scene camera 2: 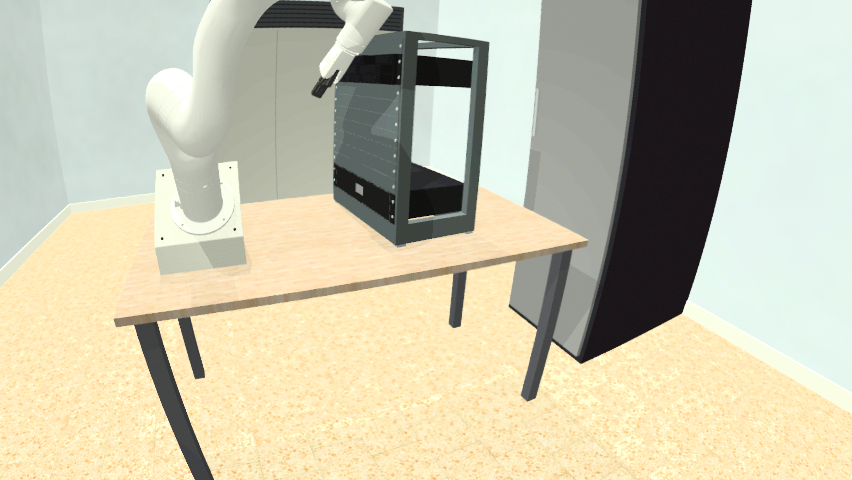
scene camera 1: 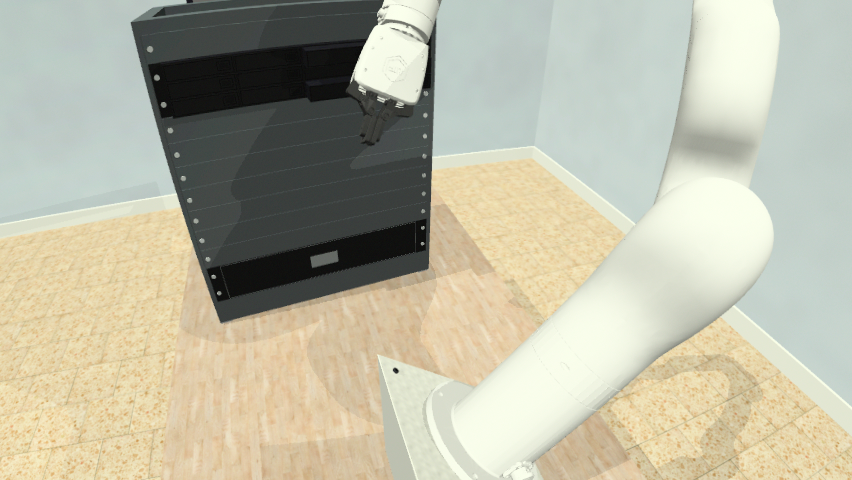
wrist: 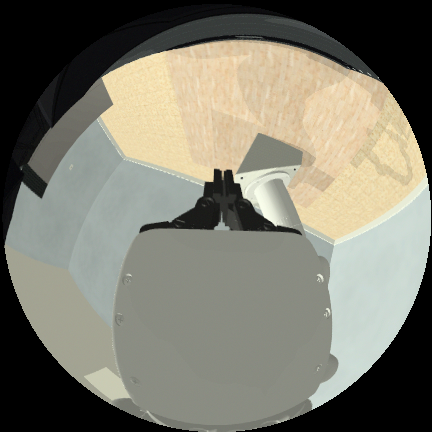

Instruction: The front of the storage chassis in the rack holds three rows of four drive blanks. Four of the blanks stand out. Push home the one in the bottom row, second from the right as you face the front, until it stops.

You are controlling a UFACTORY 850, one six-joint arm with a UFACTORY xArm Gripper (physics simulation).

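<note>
The black storage chassis point(scene camera 1: 196, 89) point(scene camera 2: 444, 71) sits high in the dark grey rack point(scene camera 1: 321, 296) point(scene camera 2: 404, 143). In scene camera 1, the bottom-row blank second from the right point(scene camera 1: 326, 91) stands out, partly hidden on its right by the gripper. A top-row blank point(scene camera 1: 330, 54) in the same column also stands out. The right column is mostly hidden by the gripper. My gripper point(scene camera 1: 370, 141) point(scene camera 2: 318, 94) point(wrist: 221, 182) is shut and empty. It points downward in front of the rack, with its fingertips lower than the chassis and apart from the rack front.
A black unit with a grey label point(scene camera 1: 271, 271) sits low in the rack. The arm's base point(scene camera 1: 411, 390) point(scene camera 2: 199, 256) point(wrist: 272, 152) stands on the wooden table point(scene camera 1: 250, 381) point(scene camera 2: 304, 256). A tall grey and black cabinet point(scene camera 2: 673, 149) stands behind the table.
</note>
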